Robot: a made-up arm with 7 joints.
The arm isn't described. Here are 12 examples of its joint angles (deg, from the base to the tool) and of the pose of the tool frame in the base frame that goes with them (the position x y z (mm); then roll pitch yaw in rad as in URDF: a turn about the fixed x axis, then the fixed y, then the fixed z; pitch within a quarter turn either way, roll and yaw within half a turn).
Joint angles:
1: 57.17 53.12 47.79 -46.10 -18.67 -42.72 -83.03
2: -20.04 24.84 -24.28 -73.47 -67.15 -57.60 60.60
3: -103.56 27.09 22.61 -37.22 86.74 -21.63 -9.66
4: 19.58 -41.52 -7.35 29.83 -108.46 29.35 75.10
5: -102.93 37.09 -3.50 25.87 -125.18 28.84 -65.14
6: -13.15 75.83 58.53 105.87 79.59 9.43 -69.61
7: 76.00 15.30 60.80 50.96 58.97 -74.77 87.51
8: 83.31 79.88 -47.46 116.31 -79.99 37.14 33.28
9: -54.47 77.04 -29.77 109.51 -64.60 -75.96 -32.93
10: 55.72 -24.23 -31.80 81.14 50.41 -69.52 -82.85
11: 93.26 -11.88 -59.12 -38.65 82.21 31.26 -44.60
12: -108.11 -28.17 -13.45 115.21 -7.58 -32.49 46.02
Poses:
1: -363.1 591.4 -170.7 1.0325 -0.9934 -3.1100
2: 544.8 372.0 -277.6 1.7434 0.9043 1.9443
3: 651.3 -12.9 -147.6 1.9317 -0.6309 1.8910
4: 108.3 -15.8 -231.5 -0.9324 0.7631 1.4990
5: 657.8 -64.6 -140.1 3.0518 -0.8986 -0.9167
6: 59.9 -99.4 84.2 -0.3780 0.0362 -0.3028
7: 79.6 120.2 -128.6 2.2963 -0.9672 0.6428
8: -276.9 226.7 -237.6 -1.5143 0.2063 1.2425
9: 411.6 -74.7 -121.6 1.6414 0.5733 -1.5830
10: -195.0 210.6 -400.5 1.2024 0.6712 -0.2018
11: -181.4 -196.3 324.5 1.1551 1.1208 0.7278
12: 441.6 -378.9 324.8 1.0774 -0.9260 0.6543
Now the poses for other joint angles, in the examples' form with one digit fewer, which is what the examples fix.
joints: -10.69 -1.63 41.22 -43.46 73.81 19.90 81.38
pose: 21 109 -377 0.203 -0.809 0.579
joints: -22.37 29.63 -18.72 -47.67 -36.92 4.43 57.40
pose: 514 412 -321 -2.683 0.492 -2.452
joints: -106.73 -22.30 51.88 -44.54 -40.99 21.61 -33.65
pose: 355 -456 -253 -3.033 -0.300 3.053
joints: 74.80 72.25 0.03 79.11 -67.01 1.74 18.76
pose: -308 191 28 -0.406 1.175 3.029
